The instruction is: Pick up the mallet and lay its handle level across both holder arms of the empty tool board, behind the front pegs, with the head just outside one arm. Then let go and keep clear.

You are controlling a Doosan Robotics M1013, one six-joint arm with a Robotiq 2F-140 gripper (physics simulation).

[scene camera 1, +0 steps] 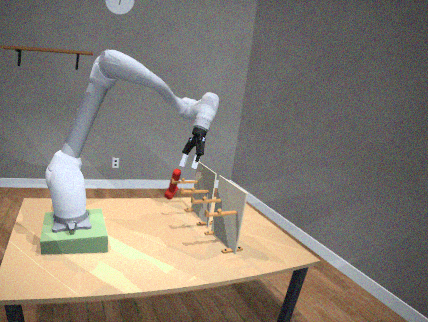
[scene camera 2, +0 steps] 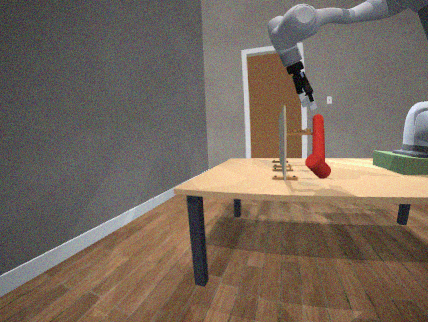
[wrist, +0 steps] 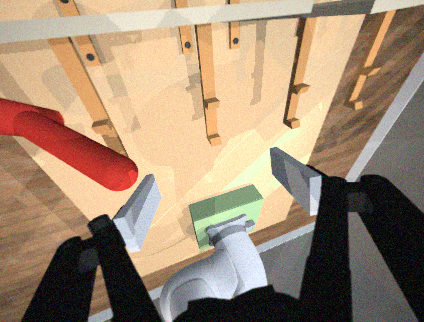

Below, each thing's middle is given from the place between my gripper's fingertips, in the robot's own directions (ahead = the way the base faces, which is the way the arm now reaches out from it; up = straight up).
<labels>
The red mallet (scene camera 2: pixel 315 162) lies 190 mm to the left of my hand, 160 mm below it and 10 mm ahead of it.
</labels>
